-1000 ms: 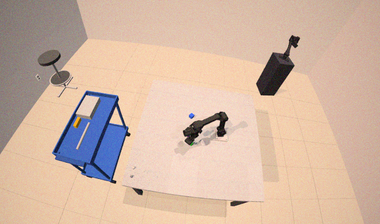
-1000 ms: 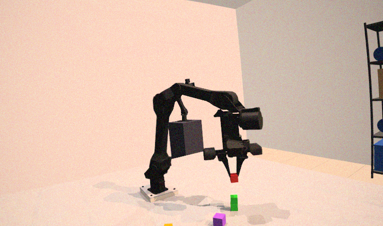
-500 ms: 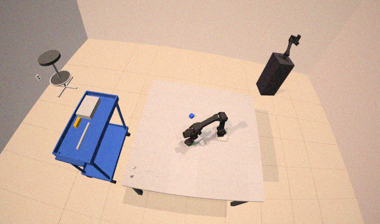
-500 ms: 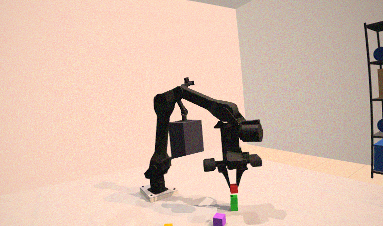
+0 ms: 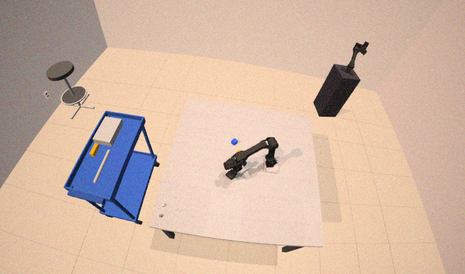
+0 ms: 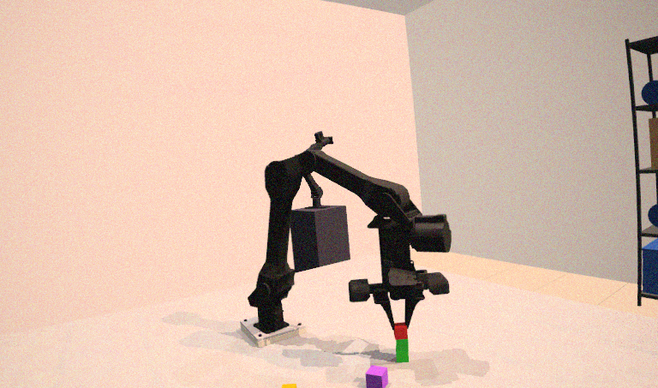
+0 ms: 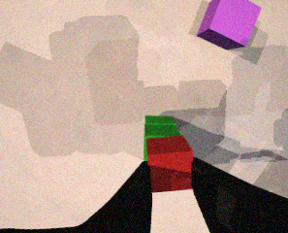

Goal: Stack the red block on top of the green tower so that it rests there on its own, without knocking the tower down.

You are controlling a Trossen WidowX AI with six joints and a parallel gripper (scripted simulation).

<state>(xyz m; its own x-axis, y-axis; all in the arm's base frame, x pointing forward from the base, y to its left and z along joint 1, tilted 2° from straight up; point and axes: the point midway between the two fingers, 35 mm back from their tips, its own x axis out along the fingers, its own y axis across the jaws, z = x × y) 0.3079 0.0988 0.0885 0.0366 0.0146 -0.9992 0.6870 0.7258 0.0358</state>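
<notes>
My gripper tip is right at the red block. Round my gripper tip: yellow cube 230 mm to the right, 60 mm behind, 50 mm below; then blue cube 330 mm to the right, 40 mm below, 30 mm behind; then purple cube 100 mm to the right, 50 mm below, 20 mm ahead.
</notes>
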